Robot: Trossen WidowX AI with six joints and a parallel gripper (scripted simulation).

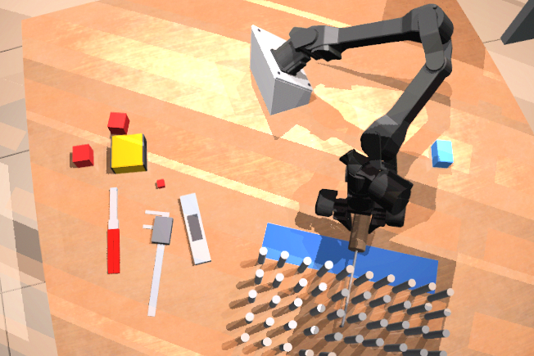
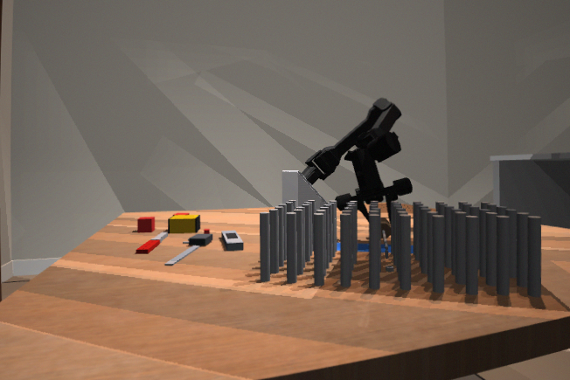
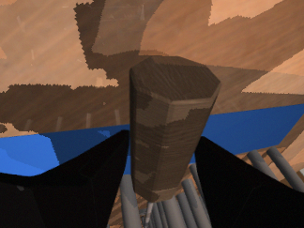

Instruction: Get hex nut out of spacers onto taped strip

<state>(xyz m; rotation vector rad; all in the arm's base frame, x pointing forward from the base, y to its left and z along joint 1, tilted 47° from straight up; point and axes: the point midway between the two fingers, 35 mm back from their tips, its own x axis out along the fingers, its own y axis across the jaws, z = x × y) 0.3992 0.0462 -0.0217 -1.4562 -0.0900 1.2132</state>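
The blue taped strip is 50 mm ahead of my gripper tip, 40 mm to the right of it and 40 mm below it. Also, from my gripper tip: light blue cube (290 mm to the left, 90 mm behind, 20 mm below); then hook tool (90 mm ahead, 60 mm to the right); then red-handled tool (510 mm to the right, 220 mm behind, 30 mm below).
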